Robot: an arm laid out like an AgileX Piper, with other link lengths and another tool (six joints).
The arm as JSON. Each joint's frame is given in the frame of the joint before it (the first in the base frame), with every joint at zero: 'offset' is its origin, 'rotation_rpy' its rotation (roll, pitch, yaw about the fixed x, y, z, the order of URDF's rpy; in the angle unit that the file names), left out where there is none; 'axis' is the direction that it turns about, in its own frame. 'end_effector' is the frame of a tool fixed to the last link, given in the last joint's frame.
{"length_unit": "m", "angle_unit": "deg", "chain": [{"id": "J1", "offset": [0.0, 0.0, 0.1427], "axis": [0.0, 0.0, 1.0]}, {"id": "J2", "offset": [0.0, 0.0, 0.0], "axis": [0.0, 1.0, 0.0]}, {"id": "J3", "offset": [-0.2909, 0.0, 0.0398], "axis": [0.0, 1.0, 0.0]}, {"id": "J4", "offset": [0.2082, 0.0, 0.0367], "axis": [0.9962, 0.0, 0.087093]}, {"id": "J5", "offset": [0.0, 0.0, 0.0], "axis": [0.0, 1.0, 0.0]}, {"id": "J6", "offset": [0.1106, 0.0, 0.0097], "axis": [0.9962, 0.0, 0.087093]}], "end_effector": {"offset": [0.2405, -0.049, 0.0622], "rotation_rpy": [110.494, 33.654, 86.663]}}
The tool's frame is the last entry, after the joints.
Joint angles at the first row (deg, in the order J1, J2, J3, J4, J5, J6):
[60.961 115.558 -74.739 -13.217 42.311 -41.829]
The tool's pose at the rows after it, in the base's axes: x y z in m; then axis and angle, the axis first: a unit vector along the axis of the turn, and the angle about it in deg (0 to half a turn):
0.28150, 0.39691, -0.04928, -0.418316, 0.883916, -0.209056, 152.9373
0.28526, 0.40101, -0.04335, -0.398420, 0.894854, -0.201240, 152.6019
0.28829, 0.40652, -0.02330, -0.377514, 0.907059, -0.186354, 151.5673
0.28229, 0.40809, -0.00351, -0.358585, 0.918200, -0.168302, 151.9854
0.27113, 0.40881, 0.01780, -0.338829, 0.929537, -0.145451, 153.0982
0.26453, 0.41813, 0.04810, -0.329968, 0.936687, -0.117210, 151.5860
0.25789, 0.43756, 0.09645, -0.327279, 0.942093, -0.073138, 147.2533
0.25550, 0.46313, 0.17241, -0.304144, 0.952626, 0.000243, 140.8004
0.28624, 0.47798, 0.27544, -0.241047, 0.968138, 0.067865, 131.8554
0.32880, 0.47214, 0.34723, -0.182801, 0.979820, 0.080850, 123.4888
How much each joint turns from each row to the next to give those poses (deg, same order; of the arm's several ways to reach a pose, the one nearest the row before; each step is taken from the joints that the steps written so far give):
[0.000 0.000 -0.001 0.235 -0.261 1.373]
[-0.001 -0.474 0.001 0.116 -0.704 2.271]
[0.001 -2.393 0.000 0.619 0.099 1.654]
[0.000 -2.978 0.001 2.446 1.504 0.387]
[-0.001 -3.457 0.000 3.402 2.106 0.105]
[0.523 -3.786 0.000 1.657 0.396 0.000]
[1.372 -4.988 -0.002 0.673 -1.414 0.000]
[1.436 -6.063 -0.655 0.344 -3.762 1.804]
[0.247 -3.369 -6.123 -5.778 -2.771 7.396]
[0.000 0.411 -6.493 -11.555 -0.406 9.404]

